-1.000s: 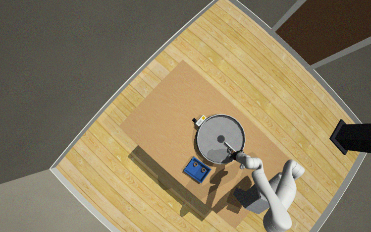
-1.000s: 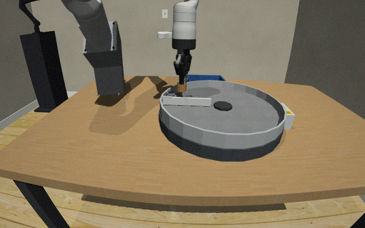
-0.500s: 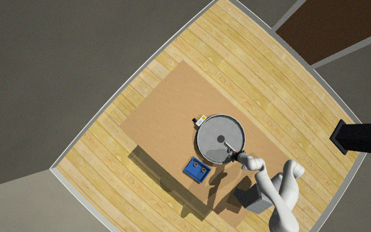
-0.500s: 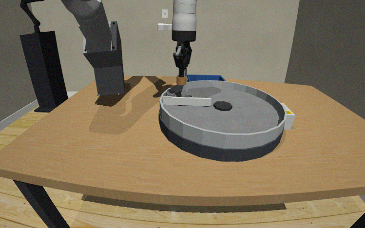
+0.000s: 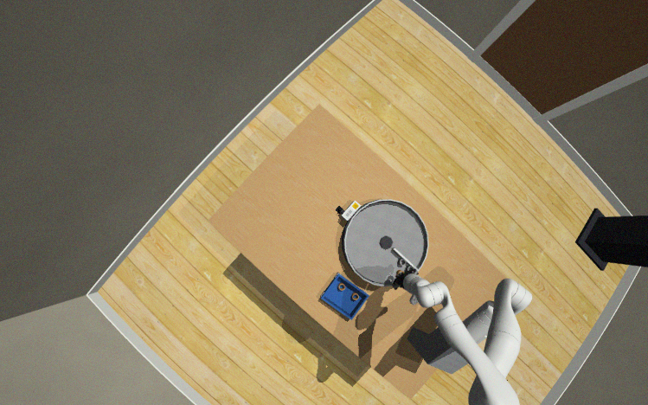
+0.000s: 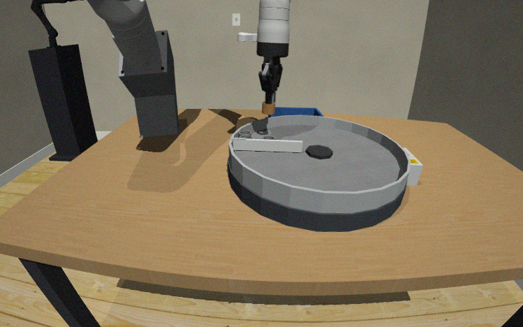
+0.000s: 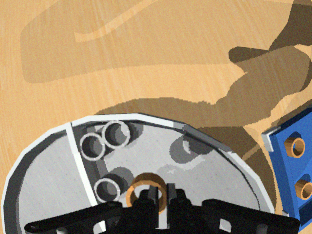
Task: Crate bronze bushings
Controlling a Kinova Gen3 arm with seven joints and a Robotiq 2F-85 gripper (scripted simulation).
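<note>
My gripper is now 10 cm short of the blue crate, 25 cm to the right of it and 13 cm above it. From my hand the other things lie so: grey turning table 12 cm ahead, 9 cm to the right, 10 cm below.
</note>
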